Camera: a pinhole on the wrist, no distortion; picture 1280 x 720 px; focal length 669.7 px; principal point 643.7 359.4 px. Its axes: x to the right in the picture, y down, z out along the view. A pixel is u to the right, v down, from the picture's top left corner.
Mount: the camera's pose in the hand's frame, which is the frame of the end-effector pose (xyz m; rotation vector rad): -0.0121 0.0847 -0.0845 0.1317 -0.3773 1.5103
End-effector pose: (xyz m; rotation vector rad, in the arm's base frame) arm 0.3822 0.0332 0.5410 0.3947 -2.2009 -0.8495
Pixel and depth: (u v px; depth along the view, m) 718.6 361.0 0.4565
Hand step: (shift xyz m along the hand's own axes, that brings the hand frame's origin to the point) -0.0857 -0.0111 0.3587
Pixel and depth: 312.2 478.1 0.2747
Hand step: -0.1064 -0.1275 0.1214
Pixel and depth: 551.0 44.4 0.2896
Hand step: 0.0752 -0.0537 0.1934
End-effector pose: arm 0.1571 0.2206 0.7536 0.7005 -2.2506 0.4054
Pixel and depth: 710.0 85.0 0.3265
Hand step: 0.0680 0.0033 0.2509
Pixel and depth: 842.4 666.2 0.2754
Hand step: -0.1796 0.0834 0.1808
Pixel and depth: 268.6 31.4 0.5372
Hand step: 0.1565 -0.3872 0.3596
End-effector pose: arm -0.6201 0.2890 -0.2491 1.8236 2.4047 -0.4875
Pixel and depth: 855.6 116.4 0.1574
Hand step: 0.0197 0.0783 0.0871
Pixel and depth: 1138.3 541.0 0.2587
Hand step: -0.1199 0.1885 0.2087
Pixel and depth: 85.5 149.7 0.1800
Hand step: 0.0123 -0.1179 0.0438
